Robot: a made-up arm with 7 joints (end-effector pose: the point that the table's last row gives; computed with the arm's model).
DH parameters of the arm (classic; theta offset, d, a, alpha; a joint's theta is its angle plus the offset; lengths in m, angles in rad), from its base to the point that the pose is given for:
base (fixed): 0 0 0 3.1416
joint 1: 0 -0.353 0 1.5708
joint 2: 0 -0.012 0 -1.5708
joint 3: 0 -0.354 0 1.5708
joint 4: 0 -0.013 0 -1.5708
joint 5: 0 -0.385 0 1.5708
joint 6: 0 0 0 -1.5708
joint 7: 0 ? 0 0
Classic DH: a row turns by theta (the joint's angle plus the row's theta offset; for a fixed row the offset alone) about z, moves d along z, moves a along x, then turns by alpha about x.
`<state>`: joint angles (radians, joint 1 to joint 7).
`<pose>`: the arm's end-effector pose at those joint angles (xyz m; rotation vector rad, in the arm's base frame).
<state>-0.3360 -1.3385 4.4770 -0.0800 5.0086 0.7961 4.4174</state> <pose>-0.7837 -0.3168 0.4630 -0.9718 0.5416 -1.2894</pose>
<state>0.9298 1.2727 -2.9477 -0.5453 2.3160 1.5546 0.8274</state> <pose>0.4594 -0.5234 0.2437 -0.5371 -0.7796 2.7078</pose>
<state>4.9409 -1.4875 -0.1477 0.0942 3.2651 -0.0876 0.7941</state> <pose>-0.1825 -0.8603 0.4919 -0.5795 2.0219 1.3941</pose>
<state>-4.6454 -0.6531 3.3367 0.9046 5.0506 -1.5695 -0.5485</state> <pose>0.2328 0.5570 0.7116 -1.1873 -1.6849 0.4817</pose>
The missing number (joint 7, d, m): -0.153
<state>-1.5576 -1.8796 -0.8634 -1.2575 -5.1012 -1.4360 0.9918</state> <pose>0.2321 -0.2982 -0.1180 0.7396 0.2469 0.5635</pose>
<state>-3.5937 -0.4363 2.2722 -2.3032 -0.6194 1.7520 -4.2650</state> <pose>-0.0611 -0.2583 0.6586 -2.5521 1.3504 -0.3617</pose>
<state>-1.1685 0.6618 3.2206 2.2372 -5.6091 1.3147 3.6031</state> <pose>-0.1823 -0.1381 0.5091 -0.4668 0.5619 -1.4286</pose>
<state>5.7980 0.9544 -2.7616 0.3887 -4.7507 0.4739 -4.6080</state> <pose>0.4588 0.3990 0.9623 2.2435 0.2748 -0.4796</pose>
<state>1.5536 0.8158 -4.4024 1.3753 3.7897 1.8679 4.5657</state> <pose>-0.3248 -0.3790 0.7362 -1.1190 -1.1606 -0.8566</pose>
